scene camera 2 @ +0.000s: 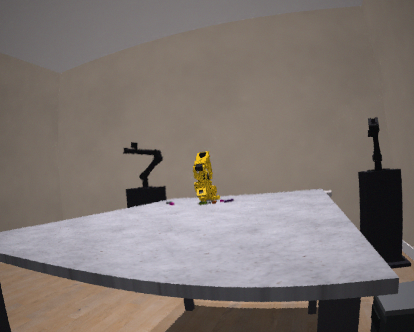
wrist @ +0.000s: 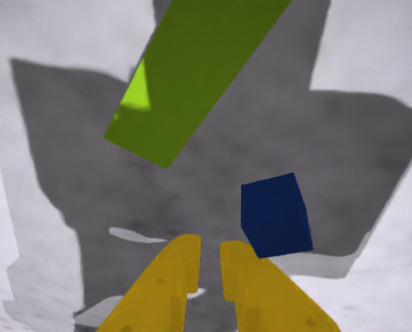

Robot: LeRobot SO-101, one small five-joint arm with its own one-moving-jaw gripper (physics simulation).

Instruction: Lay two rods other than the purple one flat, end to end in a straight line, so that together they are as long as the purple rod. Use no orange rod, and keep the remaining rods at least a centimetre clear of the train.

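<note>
A green rod [wrist: 192, 59] is visible to me, and I can see a dark blue rod [wrist: 274, 219] as well.
</note>
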